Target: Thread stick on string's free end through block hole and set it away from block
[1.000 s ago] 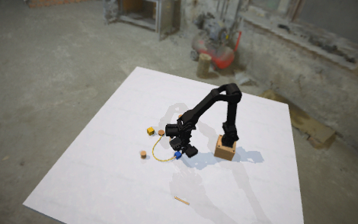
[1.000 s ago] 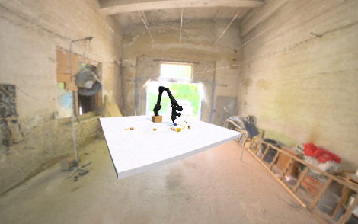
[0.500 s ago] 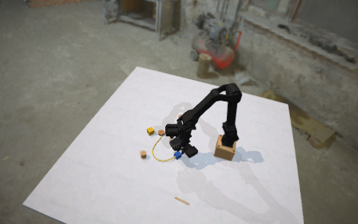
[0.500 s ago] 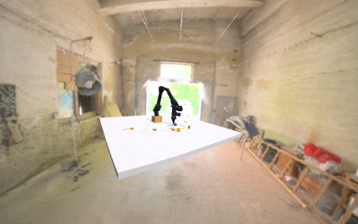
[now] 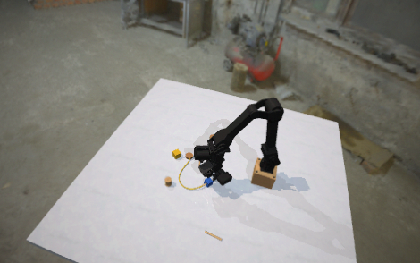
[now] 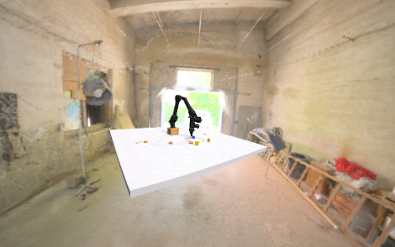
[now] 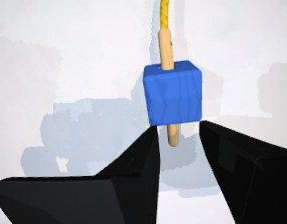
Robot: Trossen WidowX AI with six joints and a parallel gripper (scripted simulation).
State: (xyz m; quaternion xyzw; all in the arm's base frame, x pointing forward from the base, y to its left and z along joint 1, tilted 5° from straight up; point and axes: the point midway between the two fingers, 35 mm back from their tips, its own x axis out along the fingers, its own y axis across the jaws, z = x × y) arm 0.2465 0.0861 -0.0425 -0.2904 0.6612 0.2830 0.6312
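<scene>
The blue block lies 10 mm ahead of my gripper tip, 20 mm to the left of it and 10 mm below it. The rest, counted from my gripper tip: loose stick 70 mm behind, 270 mm to the left, 20 mm below; then round wooden button 140 mm ahead, 130 mm to the right, 20 mm below; then yellow cube 210 mm ahead, 110 mm to the right, 10 mm below.
</scene>
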